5 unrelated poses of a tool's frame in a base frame.
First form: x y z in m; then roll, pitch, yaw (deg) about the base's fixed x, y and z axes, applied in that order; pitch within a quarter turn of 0, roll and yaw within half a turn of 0.
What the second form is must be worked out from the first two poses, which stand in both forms.
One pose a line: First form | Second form
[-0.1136 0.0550 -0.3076 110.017 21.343 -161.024] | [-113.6 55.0 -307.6 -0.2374 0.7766 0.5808 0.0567]
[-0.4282 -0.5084 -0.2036 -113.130 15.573 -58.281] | [-428.2 -508.4 -203.6 -0.6858 0.4678 -0.1671 0.5319]
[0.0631 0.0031 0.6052 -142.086 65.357 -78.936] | [63.1 3.1 605.2 -0.5031 0.6414 0.2204 0.5357]
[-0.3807 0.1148 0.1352 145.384 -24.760 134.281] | [-380.7 114.8 135.2 -0.4210 -0.8345 -0.3473 0.0757]
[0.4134 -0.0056 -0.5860 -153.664 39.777 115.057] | [413.4 -5.6 -586.0 0.5570 0.7309 -0.3586 0.1644]
